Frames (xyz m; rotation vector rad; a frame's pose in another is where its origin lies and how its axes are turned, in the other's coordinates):
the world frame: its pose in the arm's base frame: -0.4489 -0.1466 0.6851 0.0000 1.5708 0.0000
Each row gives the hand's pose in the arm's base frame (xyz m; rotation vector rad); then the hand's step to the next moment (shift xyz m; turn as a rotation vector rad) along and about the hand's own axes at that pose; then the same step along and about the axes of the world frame.
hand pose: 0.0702 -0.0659 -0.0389 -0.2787 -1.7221 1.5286
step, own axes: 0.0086 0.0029 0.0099 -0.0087 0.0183 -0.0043
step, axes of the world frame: -0.0014 -0.0011 -0.0133 0.0204 0.0022 0.0025
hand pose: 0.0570 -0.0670 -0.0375 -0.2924 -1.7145 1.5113
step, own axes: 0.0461 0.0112 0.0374 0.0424 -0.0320 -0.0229
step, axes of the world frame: -0.0107 0.0056 -0.0592 -0.0455 0.0357 -0.0008
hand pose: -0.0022 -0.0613 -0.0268 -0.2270 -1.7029 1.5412
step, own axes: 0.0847 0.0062 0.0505 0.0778 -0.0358 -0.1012
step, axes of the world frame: -0.0351 0.0157 -0.0910 -0.0586 0.1154 0.0287
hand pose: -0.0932 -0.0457 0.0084 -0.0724 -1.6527 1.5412
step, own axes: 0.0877 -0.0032 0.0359 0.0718 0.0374 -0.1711
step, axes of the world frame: -0.0534 0.0203 -0.0756 0.0147 0.1847 0.0387
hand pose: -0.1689 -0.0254 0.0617 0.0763 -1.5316 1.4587
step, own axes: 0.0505 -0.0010 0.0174 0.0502 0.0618 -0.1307
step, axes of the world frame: -0.0374 0.0138 -0.0356 0.0384 0.1477 0.0111
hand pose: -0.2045 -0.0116 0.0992 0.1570 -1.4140 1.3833
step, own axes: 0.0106 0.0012 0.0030 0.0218 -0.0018 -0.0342
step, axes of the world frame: -0.0078 0.0040 -0.0068 -0.0075 0.0379 0.0124
